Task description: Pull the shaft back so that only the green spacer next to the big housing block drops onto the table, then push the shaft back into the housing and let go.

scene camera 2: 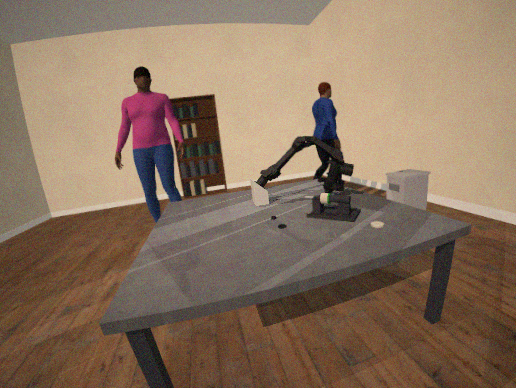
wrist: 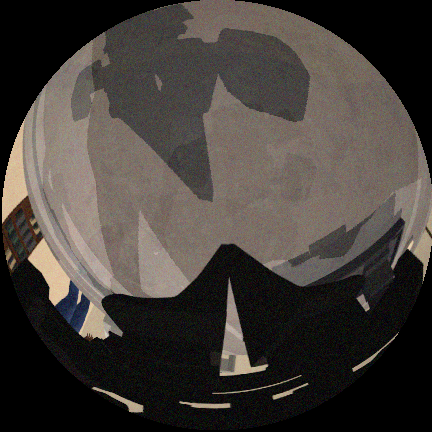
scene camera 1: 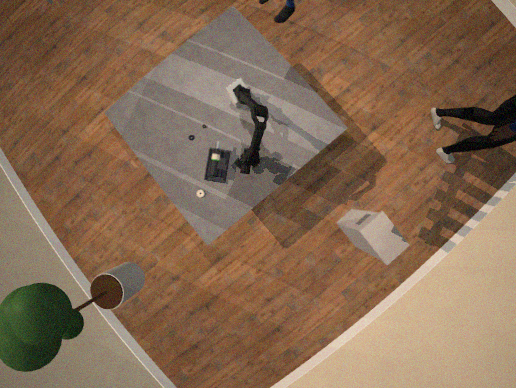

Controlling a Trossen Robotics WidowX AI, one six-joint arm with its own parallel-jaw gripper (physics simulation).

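Seen in the pictures: gripper, between the fingertips: [wrist: 226, 249]; arm's base, origin of its link: [scene camera 2: 259, 185] [scene camera 1: 239, 91].
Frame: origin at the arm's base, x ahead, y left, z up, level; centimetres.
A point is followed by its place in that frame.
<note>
The black fixture [scene camera 1: 210, 174] [scene camera 2: 334, 216] stands on the table and shows at the right edge of the wrist view [wrist: 380, 267] {x 46.4, y 31.4, z -9.8 cm}. Its big housing block [scene camera 1: 219, 171] [scene camera 2: 342, 201] has the green spacer [scene camera 1: 215, 160] {x 41.3, y 25.5, z -1.3 cm} [scene camera 2: 328, 198] {x 43.3, y 23.1, z -2.9 cm} beside it, a thin green edge next to a cream spacer [scene camera 1: 215, 156] [scene camera 2: 324, 198]. The pale end of the shaft [scene camera 1: 218, 144] {x 33.1, y 17.9, z -3.2 cm} [scene camera 2: 309, 197] {x 34.2, y 17.5, z -3.5 cm} sticks out on the far side of the spacers from the housing. My gripper [scene camera 1: 239, 88] [scene camera 2: 258, 185] [wrist: 226, 249] {x 22.4, y 34.7, z -9.3 cm} is shut and empty, above the table and apart from the fixture. A white panel beside it partly hides the fingers.
A cream ring [scene camera 1: 200, 190] {x 63.5, y 31.9, z -10.8 cm} [scene camera 2: 377, 225] {x 66.7, y 32.1, z -10.7 cm} lies on the table [scene camera 1: 165, 120] {x 51.6, y -25.3, z -11.6 cm} [scene camera 2: 210, 270] {x 68.9, y -35.3, z -11.6 cm} past the housing side. Two small dark rings lie on the shaft side, the larger [scene camera 1: 191, 137] {x 44.1, y -1.4, z -11.1 cm} [scene camera 2: 282, 226] {x 46.2, y -2.2, z -11.0 cm} and the smaller [scene camera 1: 204, 126] {x 31.9, y -1.1, z -10.6 cm} [scene camera 2: 273, 217] {x 33.6, y -2.4, z -10.7 cm}. The arm's base [scene camera 1: 246, 164] [scene camera 2: 334, 182] stands near the fixture.
</note>
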